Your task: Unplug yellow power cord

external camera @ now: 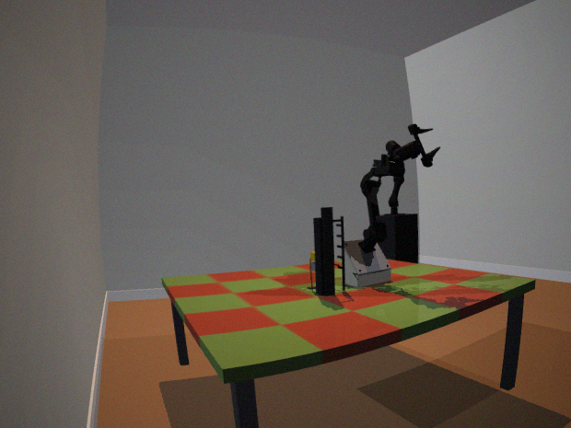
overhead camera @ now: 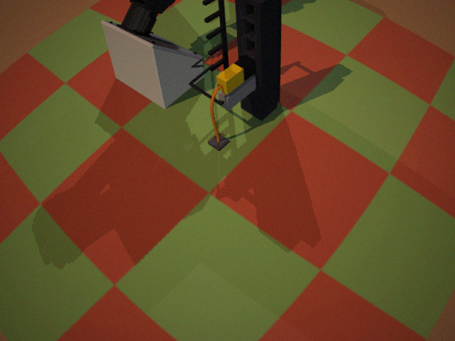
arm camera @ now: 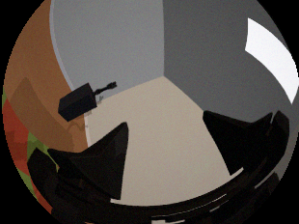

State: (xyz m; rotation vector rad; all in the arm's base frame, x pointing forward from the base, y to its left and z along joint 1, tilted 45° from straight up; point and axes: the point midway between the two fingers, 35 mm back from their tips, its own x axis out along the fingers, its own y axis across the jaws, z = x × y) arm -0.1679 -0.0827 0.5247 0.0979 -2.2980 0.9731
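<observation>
Now: gripper tip 46 cm above the yellow plug, 42 cm short of it and 33 cm to the left of it. The rest, counted from my gripper tip: dark anchor 61 cm below, 41 cm ahead, 39 cm to the right.
</observation>
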